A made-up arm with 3 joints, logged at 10 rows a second.
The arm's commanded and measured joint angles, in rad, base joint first. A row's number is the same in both.
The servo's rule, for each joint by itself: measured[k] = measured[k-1] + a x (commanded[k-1-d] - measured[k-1]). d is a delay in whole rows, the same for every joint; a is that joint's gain. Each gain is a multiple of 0.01, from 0.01 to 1. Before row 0 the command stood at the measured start. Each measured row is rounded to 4 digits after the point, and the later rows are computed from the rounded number. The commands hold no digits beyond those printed.
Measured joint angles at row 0:
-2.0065, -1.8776, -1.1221
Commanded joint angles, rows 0 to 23:
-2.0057, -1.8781, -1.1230
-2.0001, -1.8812, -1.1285
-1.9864, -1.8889, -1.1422
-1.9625, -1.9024, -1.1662
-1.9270, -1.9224, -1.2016
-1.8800, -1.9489, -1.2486
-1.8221, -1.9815, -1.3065
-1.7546, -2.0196, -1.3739
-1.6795, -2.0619, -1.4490
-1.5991, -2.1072, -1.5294
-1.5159, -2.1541, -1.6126
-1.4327, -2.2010, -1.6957
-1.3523, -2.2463, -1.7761
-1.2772, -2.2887, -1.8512
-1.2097, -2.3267, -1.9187
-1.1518, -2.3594, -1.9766
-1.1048, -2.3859, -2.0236
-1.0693, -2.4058, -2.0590
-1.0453, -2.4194, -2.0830
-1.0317, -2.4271, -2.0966
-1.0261, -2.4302, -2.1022
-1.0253, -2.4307, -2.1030
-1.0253, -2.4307, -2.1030
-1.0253, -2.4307, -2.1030
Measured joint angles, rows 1 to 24:
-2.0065, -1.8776, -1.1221
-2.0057, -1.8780, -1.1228
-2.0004, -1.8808, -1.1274
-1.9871, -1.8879, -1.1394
-1.9637, -1.9007, -1.1611
-1.9288, -1.9198, -1.1939
-1.8824, -1.9454, -1.2382
-1.8251, -1.9772, -1.2935
-1.7581, -2.0145, -1.3586
-1.6834, -2.0562, -1.4318
-1.6033, -2.1011, -1.5109
-1.5203, -2.1477, -1.5933
-1.4371, -2.1946, -1.6762
-1.3565, -2.2401, -1.7571
-1.2812, -2.2829, -1.8333
-1.2133, -2.3214, -1.9025
-1.1549, -2.3548, -1.9625
-1.1073, -2.3822, -2.0120
-1.0712, -2.4030, -2.0501
-1.0466, -2.4174, -2.0767
-1.0324, -2.4259, -2.0928
-1.0264, -2.4297, -2.1004
-1.0254, -2.4306, -2.1025
-1.0253, -2.4307, -2.1029
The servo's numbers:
d 1
a 0.95 0.88 0.81

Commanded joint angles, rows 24 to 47:
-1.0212, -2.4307, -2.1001
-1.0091, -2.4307, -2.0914
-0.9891, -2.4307, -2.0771
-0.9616, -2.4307, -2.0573
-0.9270, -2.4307, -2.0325
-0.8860, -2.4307, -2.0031
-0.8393, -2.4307, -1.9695
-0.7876, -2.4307, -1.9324
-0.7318, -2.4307, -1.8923
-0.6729, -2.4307, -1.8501
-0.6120, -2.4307, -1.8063
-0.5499, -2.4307, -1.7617
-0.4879, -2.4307, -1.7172
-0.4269, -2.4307, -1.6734
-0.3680, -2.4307, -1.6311
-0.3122, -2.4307, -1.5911
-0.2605, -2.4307, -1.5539
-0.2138, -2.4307, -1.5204
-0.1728, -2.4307, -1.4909
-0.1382, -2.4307, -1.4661
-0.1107, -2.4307, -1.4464
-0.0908, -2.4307, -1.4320
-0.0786, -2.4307, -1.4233
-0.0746, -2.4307, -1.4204
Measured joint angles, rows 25 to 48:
-1.0253, -2.4307, -2.1030
-1.0214, -2.4307, -2.1007
-1.0097, -2.4307, -2.0932
-0.9901, -2.4307, -2.0802
-0.9630, -2.4307, -2.0617
-0.9288, -2.4307, -2.0380
-0.8881, -2.4307, -2.0097
-0.8417, -2.4307, -1.9771
-0.7903, -2.4307, -1.9409
-0.7347, -2.4307, -1.9015
-0.6760, -2.4307, -1.8599
-0.6152, -2.4307, -1.8165
-0.5532, -2.4307, -1.7721
-0.4912, -2.4307, -1.7276
-0.4301, -2.4307, -1.6837
-0.3711, -2.4307, -1.6411
-0.3151, -2.4307, -1.6006
-0.2632, -2.4307, -1.5628
-0.2163, -2.4307, -1.5285
-0.1750, -2.4307, -1.4980
-0.1400, -2.4307, -1.4722
-0.1122, -2.4307, -1.4513
-0.0919, -2.4307, -1.4357
-0.0793, -2.4307, -1.4257

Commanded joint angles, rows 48 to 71:
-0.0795, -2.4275, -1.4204
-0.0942, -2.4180, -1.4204
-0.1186, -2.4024, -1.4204
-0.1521, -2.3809, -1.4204
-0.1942, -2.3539, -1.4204
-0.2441, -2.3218, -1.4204
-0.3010, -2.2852, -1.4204
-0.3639, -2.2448, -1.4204
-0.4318, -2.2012, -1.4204
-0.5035, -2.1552, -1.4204
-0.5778, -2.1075, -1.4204
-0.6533, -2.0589, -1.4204
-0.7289, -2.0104, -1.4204
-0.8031, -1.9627, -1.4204
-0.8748, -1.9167, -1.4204
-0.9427, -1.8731, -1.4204
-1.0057, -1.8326, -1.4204
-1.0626, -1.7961, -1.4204
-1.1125, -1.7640, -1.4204
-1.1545, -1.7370, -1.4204
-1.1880, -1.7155, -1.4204
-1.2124, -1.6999, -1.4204
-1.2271, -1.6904, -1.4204
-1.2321, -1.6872, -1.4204
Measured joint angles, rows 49 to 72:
-0.0748, -2.4307, -1.4214
-0.0793, -2.4279, -1.4206
-0.0935, -2.4192, -1.4204
-0.1173, -2.4044, -1.4204
-0.1504, -2.3837, -1.4204
-0.1920, -2.3575, -1.4204
-0.2415, -2.3261, -1.4204
-0.2980, -2.2901, -1.4204
-0.3606, -2.2502, -1.4204
-0.4282, -2.2071, -1.4204
-0.4997, -2.1614, -1.4204
-0.5739, -2.1140, -1.4204
-0.6493, -2.0655, -1.4204
-0.7249, -2.0170, -1.4204
-0.7992, -1.9692, -1.4204
-0.8710, -1.9230, -1.4204
-0.9391, -1.8791, -1.4204
-1.0024, -1.8382, -1.4204
-1.0596, -1.8012, -1.4204
-1.1099, -1.7685, -1.4204
-1.1523, -1.7408, -1.4204
-1.1862, -1.7185, -1.4204
-1.2111, -1.7021, -1.4204
-1.2263, -1.6918, -1.4204

